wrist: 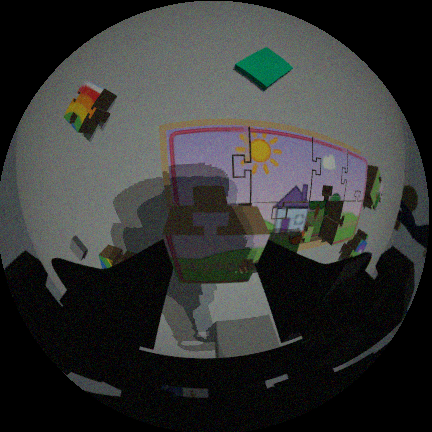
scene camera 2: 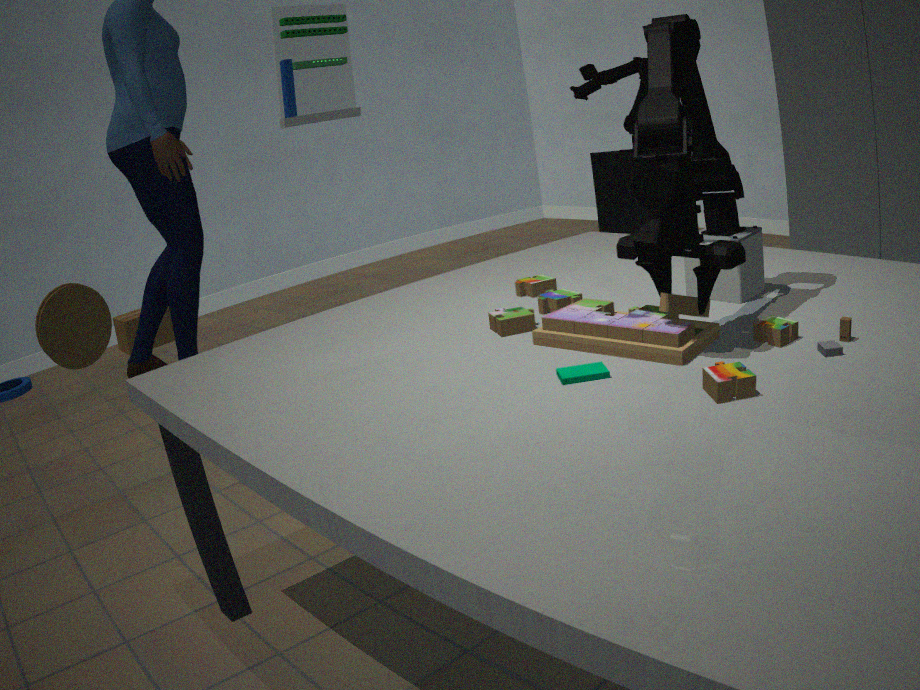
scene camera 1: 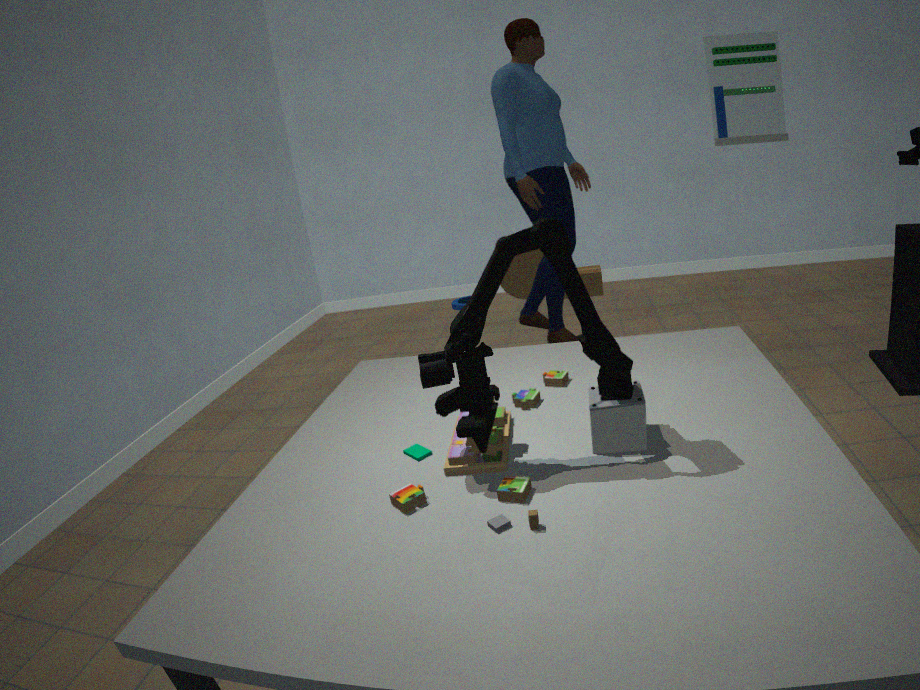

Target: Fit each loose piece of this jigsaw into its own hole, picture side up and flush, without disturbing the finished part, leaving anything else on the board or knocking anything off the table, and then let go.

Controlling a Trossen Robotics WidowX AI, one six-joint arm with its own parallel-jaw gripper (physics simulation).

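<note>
My gripper [scene camera 1: 483, 445] [scene camera 2: 683, 303] [wrist: 213, 239] is shut on a meadow-and-fence piece [scene camera 2: 687, 306] [wrist: 215, 262], picture side showing, over the base-side part of the board [scene camera 1: 475, 469] [scene camera 2: 616, 349] [wrist: 164, 145]. The piece looks raised; its exact clearance and the surface under it are hidden. The board's sun-and-house part looks assembled, with a dark gap right of the house. Loose pieces on the table: rainbow [scene camera 1: 407, 496] [scene camera 2: 729, 381] [wrist: 82, 107], green-rainbow [scene camera 1: 513, 487] [scene camera 2: 776, 329] [wrist: 110, 257], purple-green [scene camera 1: 526, 396] [scene camera 2: 558, 299] [wrist: 356, 246], orange-green [scene camera 1: 555, 377] [scene camera 2: 535, 284], green [scene camera 2: 511, 320] [wrist: 373, 187].
A green tile [scene camera 1: 417, 451] [scene camera 2: 583, 372] [wrist: 264, 68] lies beside the board. A grey block [scene camera 1: 499, 523] [scene camera 2: 830, 348] [wrist: 78, 247] and a small brown block [scene camera 1: 533, 519] [scene camera 2: 845, 328] are near the green-rainbow piece. The arm's pale base [scene camera 1: 619, 427] [wrist: 247, 335] stands behind the board.
</note>
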